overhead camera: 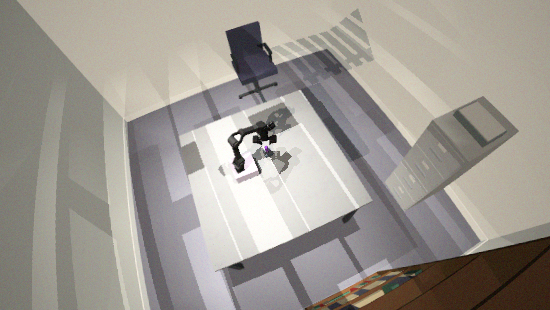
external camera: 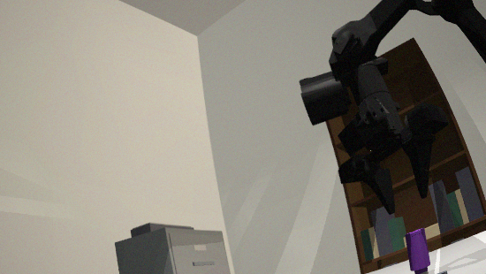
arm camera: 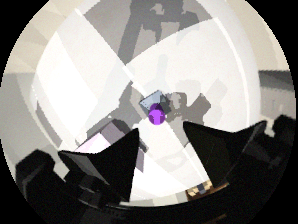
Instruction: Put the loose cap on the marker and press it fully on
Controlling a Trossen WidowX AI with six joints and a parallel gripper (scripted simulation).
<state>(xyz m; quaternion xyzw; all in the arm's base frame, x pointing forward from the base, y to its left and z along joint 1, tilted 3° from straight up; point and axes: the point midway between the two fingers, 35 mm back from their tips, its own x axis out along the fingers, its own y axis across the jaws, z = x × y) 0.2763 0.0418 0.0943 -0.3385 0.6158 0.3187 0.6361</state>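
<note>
The marker cap is 6 cm below my gripper tip.
</note>
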